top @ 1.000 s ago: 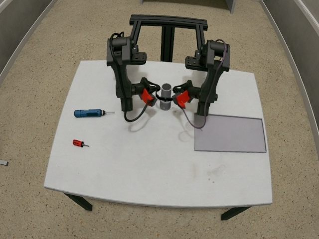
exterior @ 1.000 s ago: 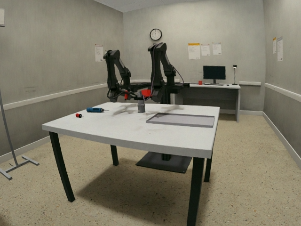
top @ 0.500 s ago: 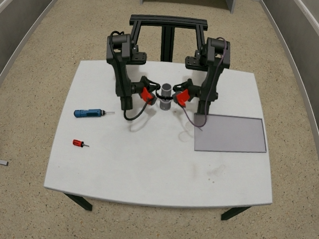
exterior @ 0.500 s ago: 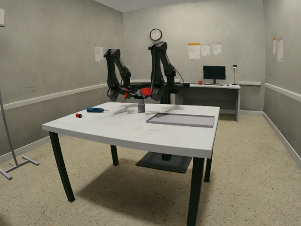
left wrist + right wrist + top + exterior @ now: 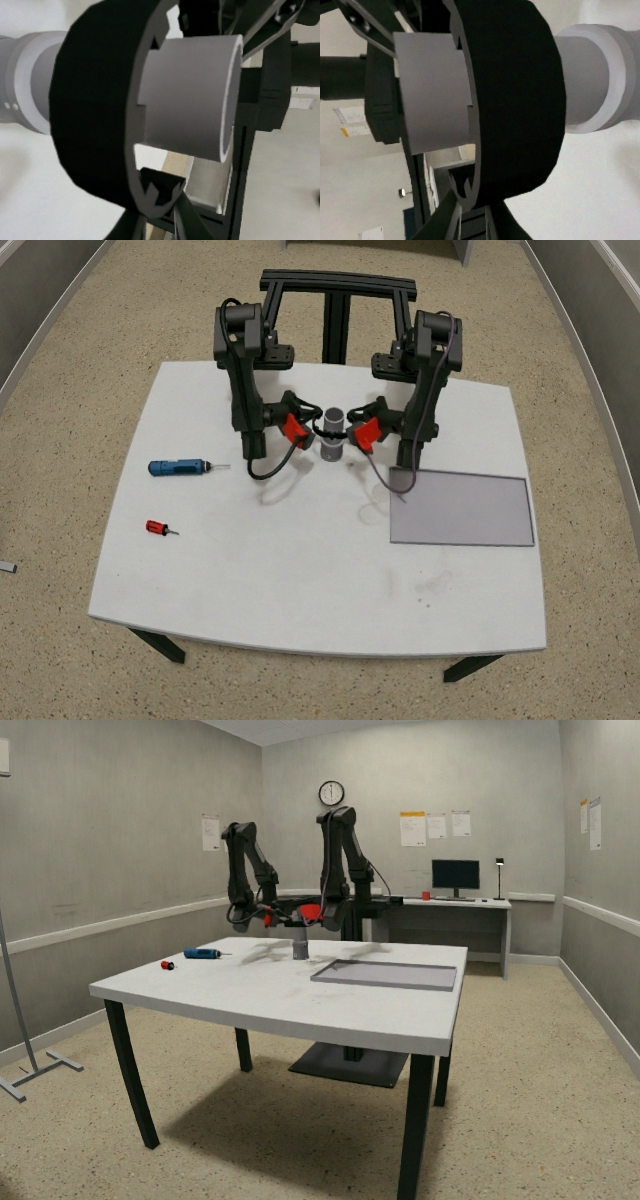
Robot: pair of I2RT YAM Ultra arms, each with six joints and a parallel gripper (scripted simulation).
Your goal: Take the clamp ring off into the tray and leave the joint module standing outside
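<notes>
Now: left hand 30 mm short of the grey link tube, 40 mm to the left of it and 30 mm above it. From my left hand the other things lie so: grey joint module 30 mm ahead, 40 mm to the right, 110 mm below; small grey pin 150 mm ahead, 140 mm to the left, 130 mm below; black clamp ring 40 mm ahead, 50 mm to the right.
</notes>
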